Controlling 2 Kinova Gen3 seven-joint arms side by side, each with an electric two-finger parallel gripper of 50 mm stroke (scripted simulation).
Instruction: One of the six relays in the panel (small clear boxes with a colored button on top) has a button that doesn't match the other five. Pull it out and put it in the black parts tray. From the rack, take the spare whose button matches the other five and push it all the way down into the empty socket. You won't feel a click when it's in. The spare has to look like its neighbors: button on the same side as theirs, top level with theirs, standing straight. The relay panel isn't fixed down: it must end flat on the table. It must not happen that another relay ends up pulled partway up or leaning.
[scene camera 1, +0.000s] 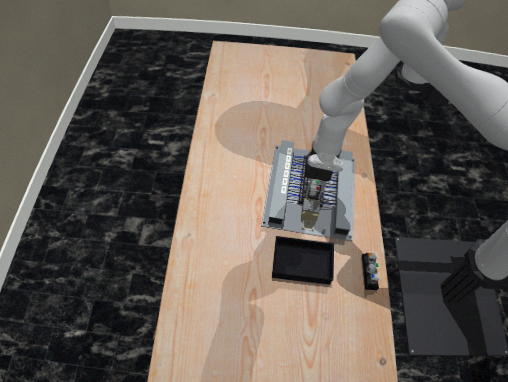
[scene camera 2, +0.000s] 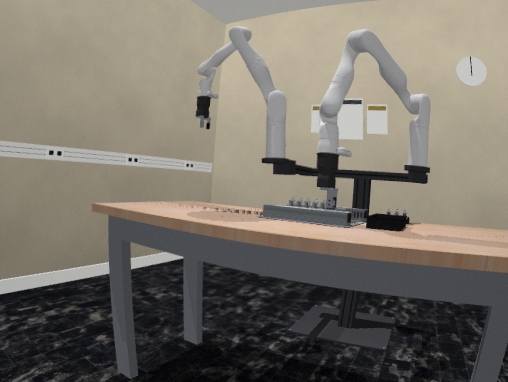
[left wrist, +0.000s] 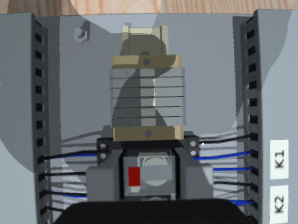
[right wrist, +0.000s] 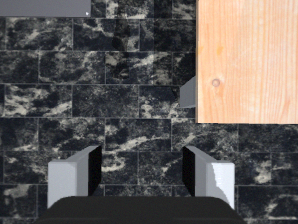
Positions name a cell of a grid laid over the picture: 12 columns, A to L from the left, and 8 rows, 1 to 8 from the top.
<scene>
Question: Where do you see my right gripper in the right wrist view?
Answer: F6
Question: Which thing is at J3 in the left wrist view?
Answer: A relay panel.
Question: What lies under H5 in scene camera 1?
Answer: A relay panel.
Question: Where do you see a black parts tray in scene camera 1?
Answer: At H6
</scene>
